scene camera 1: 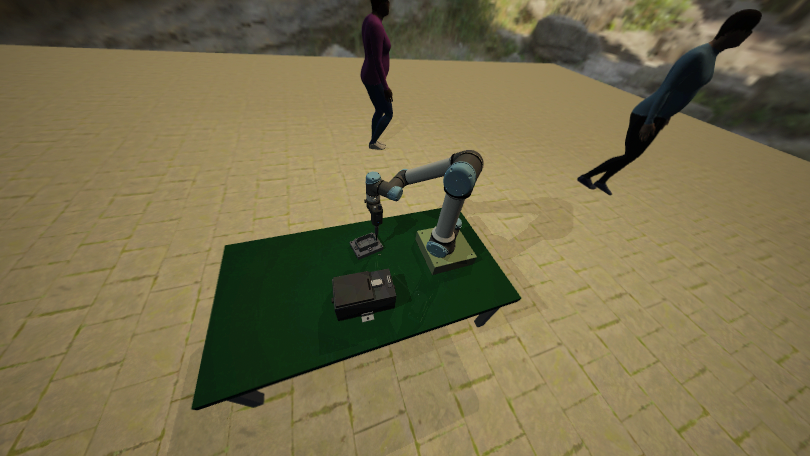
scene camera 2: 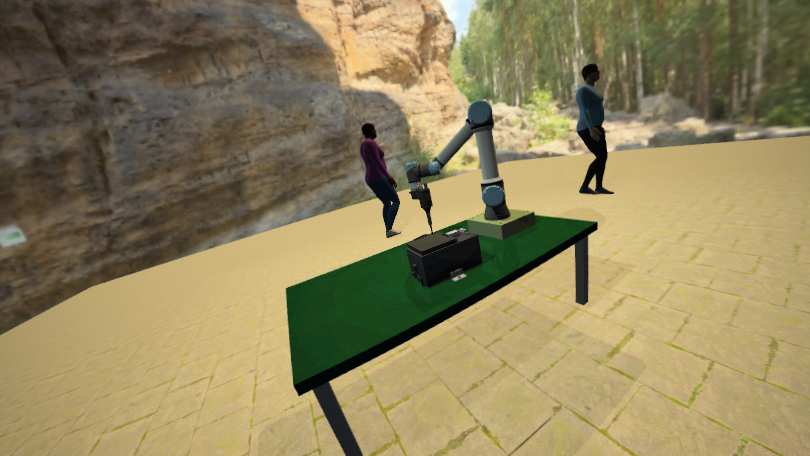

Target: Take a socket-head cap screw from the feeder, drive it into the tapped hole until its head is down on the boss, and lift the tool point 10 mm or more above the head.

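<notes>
My screwdriver [scene camera 1: 376, 216] [scene camera 2: 425, 199] points down from the wrist. In scene camera 1 its tip is at the right rear corner of the grey housing [scene camera 1: 359, 250], which lies on the table and has raised walls and bosses. Whether the tip touches a boss there is too small to tell. The black feeder [scene camera 1: 352, 289] [scene camera 2: 447, 262] stands nearer the cameras than the housing. In scene camera 2 the feeder hides the housing, and the tip ends just behind the feeder's top. A screw, at the tip or in the hole, is too small to make out.
The arm's base stands on a pale green block [scene camera 1: 451, 260] [scene camera 2: 501, 228] at the right of the green table [scene camera 1: 266, 317] [scene camera 2: 351, 322]. A small bracket [scene camera 1: 367, 318] [scene camera 2: 458, 275] sticks out from the feeder's near side. Two people [scene camera 1: 376, 56] [scene camera 2: 591, 118] stand on the paving beyond the table.
</notes>
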